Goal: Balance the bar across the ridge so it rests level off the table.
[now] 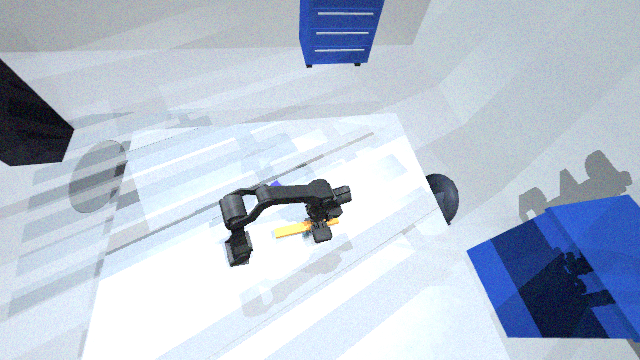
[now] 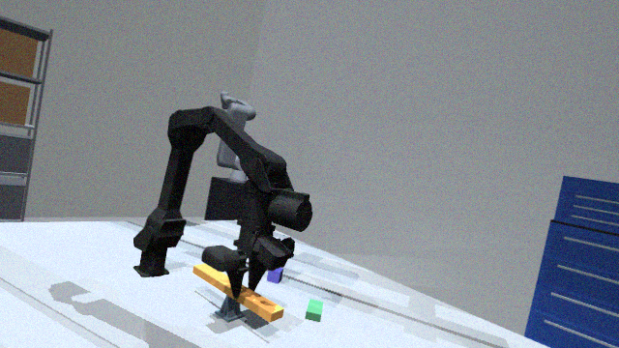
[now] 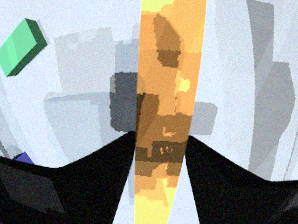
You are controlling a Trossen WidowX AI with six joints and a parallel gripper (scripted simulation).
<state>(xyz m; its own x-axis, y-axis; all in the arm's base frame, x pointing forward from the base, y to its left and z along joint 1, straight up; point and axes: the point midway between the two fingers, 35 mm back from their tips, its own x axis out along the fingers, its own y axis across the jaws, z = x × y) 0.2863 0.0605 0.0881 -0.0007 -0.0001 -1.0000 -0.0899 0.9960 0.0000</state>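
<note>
Right now the bar is 30 mm behind my gripper tip. From my gripper tip the other things lie so: green cube: 50 mm ahead, 170 mm to the left, 50 mm below; purple cube: 130 mm behind, 200 mm to the left, 40 mm below.
</note>
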